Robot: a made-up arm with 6 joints. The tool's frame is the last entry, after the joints.
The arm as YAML. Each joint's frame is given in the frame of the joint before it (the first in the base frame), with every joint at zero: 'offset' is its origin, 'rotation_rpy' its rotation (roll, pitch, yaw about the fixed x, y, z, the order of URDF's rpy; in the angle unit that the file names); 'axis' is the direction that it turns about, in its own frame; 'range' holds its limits. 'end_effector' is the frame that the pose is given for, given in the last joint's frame.
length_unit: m
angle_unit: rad
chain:
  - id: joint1
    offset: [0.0, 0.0, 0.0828]
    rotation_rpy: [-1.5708, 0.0, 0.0]
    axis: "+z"
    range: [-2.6, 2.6]
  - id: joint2
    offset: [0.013, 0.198, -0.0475]
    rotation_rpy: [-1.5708, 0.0, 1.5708]
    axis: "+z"
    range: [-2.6, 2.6]
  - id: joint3
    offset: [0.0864, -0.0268, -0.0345]
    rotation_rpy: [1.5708, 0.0, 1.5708]
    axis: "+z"
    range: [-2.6, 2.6]
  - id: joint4
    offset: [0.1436, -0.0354, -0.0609]
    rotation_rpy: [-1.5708, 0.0, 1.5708]
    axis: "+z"
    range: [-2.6, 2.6]
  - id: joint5
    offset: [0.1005, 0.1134, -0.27]
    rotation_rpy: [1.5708, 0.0, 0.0]
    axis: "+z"
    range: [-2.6, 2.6]
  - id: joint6
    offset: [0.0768, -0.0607, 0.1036]
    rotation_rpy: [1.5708, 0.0, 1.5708]
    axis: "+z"
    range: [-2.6, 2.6]
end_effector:
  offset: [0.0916, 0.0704, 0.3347]
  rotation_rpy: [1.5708, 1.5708, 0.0]
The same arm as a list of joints. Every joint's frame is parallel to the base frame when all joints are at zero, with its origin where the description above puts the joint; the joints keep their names.
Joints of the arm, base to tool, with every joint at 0 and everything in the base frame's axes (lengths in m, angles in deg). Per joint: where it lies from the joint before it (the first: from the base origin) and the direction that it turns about. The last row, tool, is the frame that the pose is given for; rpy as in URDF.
joint1: axis +y offset 0.0000 0.0000 0.0828
joint2: axis -x offset 0.0130 -0.0475 -0.1980
joint3: axis -z offset 0.0345 0.0268 -0.0864
joint4: axis +y offset 0.0354 -0.1436 0.0609
joint5: axis -z offset -0.1005 -0.2700 0.1134
joint6: axis -x offset -0.0768 -0.0607 -0.1036
tool: offset -0.3347 0.0916 -0.0704 rpy 0.00 0.00 0.00
Joint limits (deg, base to tool): -148.97..148.97 -148.97..148.97 -148.97..148.97 -148.97..148.97 -148.97..148.97 -148.97..148.97

